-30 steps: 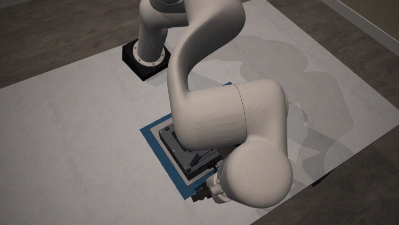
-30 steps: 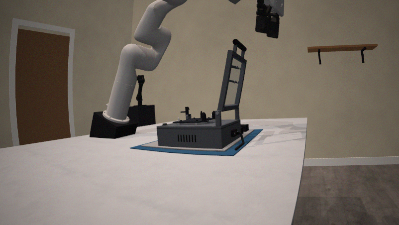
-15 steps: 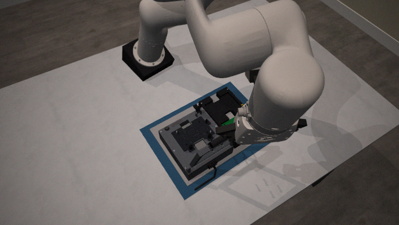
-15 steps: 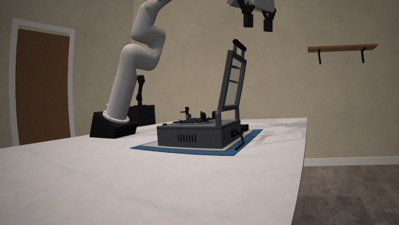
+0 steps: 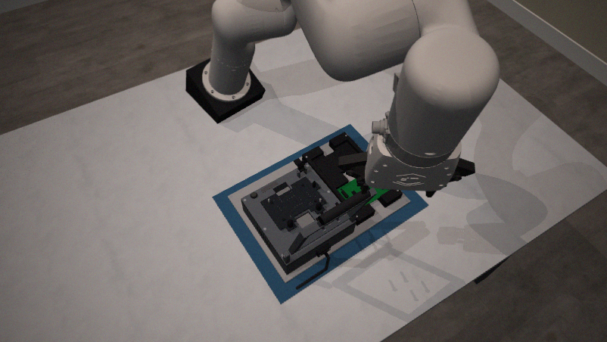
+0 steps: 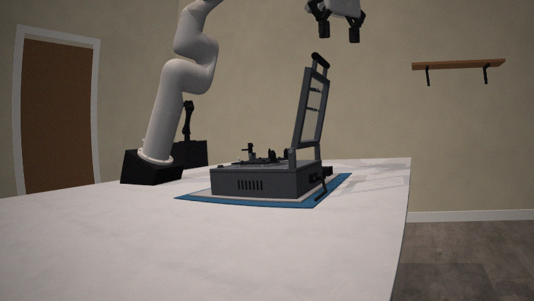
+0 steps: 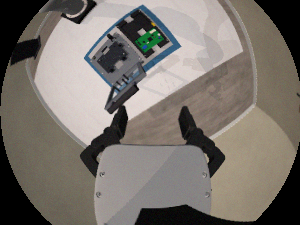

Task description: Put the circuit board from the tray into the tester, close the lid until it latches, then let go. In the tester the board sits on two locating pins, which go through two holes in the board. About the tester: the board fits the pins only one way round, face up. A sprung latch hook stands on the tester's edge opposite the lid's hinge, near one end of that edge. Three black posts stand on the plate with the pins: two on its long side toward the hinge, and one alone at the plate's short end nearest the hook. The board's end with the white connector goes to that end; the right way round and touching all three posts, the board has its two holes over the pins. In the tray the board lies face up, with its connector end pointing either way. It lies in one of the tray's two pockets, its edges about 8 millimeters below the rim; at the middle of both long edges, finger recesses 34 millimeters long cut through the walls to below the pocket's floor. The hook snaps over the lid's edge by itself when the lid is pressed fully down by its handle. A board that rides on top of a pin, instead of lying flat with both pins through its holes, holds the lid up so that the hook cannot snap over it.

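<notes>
My hand is 32 cm above the green circuit board, 17 cm past it and 9 cm to the right of it. The rest, counted from my hand: lid: 15 cm below, 7 cm to the right, 5 cm behind; pin plate: 27 cm below, 17 cm behind, 8 cm to the right; tester: 22 cm below, 15 cm behind, 5 cm to the right.
</notes>
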